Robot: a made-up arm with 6 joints. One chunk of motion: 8 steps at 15 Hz.
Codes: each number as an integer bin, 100 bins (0 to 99) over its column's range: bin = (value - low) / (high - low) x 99, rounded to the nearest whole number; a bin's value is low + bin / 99 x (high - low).
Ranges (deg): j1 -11..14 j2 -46..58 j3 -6..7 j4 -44..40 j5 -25..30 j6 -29..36
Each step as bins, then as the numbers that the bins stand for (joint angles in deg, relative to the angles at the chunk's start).
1 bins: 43 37 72 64 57 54
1 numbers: -0.14 -7.13 3.45 10.30 6.67 6.45
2 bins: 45 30 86 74 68 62
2 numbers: 0.36 -14.48 5.29 18.79 12.78 11.71
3 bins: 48 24 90 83 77 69
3 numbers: 1.12 -20.79 5.82 26.42 17.78 16.30
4 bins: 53 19 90 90 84 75
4 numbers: 2.38 -26.04 5.82 32.36 21.67 20.24
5 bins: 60 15 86 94 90 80
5 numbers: 4.15 -30.24 5.29 35.76 25.00 23.53
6 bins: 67 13 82 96 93 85
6 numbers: 5.92 -32.34 4.77 37.45 26.67 26.81
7 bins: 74 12 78 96 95 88
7 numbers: 7.69 -33.39 4.24 37.45 27.78 28.78
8 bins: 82 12 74 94 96 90
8 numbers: 9.71 -33.39 3.72 35.76 28.33 30.09
